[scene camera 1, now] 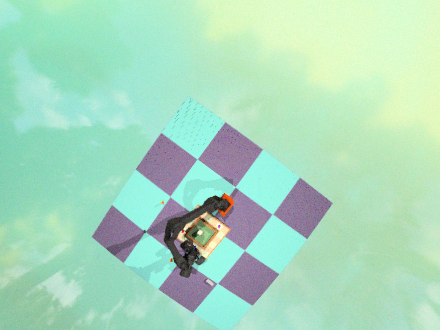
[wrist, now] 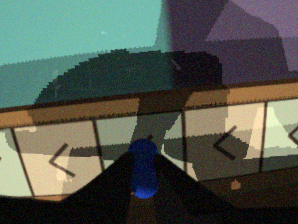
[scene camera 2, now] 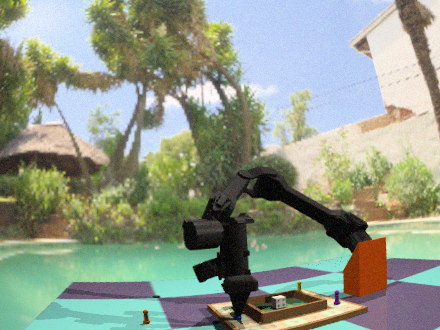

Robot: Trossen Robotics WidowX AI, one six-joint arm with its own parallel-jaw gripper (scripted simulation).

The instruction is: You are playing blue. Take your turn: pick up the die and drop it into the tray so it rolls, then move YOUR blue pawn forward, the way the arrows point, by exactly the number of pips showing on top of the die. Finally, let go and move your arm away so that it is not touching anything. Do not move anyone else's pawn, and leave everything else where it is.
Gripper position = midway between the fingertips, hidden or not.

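Blue pawn (wrist: 144, 184), carried by my gripper (wrist: 143, 161).
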